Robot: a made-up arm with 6 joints.
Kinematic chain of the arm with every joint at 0, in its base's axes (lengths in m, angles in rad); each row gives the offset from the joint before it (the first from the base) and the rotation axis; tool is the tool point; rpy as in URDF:
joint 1: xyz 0 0 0.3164 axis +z
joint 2: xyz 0 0 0 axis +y
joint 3: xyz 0.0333 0 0.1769 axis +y
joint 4: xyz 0.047 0 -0.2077 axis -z
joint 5: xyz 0 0 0 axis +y
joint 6: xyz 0.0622 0 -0.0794 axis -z
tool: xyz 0 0 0 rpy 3.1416 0 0
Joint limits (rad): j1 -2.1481..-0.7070 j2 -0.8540..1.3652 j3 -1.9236..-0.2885 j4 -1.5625..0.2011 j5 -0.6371..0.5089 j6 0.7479..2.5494
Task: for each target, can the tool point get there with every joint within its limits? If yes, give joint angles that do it. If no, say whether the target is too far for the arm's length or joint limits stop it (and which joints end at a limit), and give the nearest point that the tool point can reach.
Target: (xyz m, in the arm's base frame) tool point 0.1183 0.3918 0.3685
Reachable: no: joint limits stop it (at a limit: joint 1, joint 2, joint 3, joint 4, joint 5) | nearest point 0.0602 0.0764 0.1666 | short by 0.379 m
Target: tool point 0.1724 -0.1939 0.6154
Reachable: yes | joints -1.1691 -0.1585 -1.5887 -1.2460 -0.3837 1.3705
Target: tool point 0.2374 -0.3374 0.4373
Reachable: yes | joints -1.0224 0.6174 -1.6712 -0.2918 -0.5032 1.8021
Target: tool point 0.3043 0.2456 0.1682
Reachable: no: joint limits stop it (at a limit: joint 1, joint 4, joint 5) | nearest point 0.1178 0.0273 0.1682 | short by 0.287 m
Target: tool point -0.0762 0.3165 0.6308
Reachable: no: joint limits stop it (at a limit: joint 2, joint 3, joint 5) | nearest point -0.0381 0.1583 0.7282 | short by 0.190 m
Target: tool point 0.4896 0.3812 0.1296
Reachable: no: too far | nearest point 0.1579 -0.0070 0.1296 | short by 0.511 m
